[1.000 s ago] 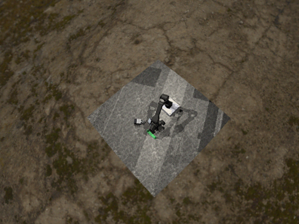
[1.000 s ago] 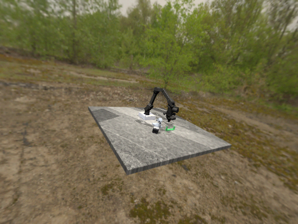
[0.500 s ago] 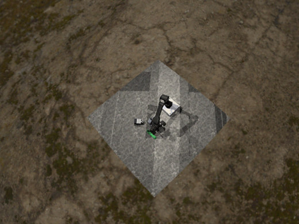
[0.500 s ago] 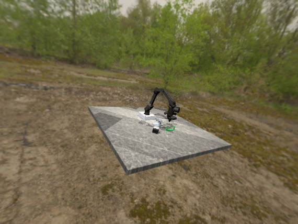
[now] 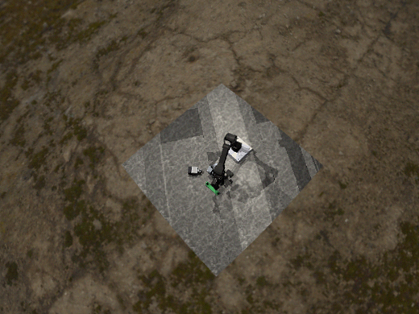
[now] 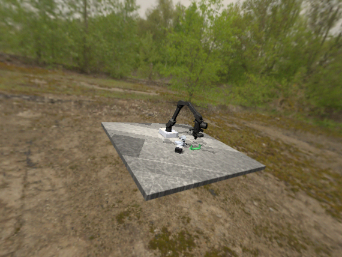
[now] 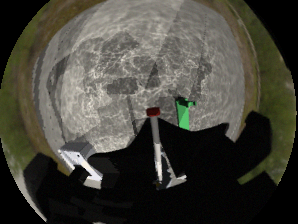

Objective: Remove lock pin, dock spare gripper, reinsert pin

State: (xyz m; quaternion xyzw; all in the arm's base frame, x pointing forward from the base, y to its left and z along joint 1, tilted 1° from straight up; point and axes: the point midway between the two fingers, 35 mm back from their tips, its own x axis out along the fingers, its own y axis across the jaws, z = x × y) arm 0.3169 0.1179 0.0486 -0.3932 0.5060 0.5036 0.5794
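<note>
My gripper tip is now 80 mm short of the green mount, 70 mm to the left of it and 40 mm above it. The rest, counted from my gripper tip: spare gripper (280 mm to the right, 60 mm ahead, 40 mm below); then grey mount (160 mm to the right, 40 mm behind, 10 mm below).
</note>
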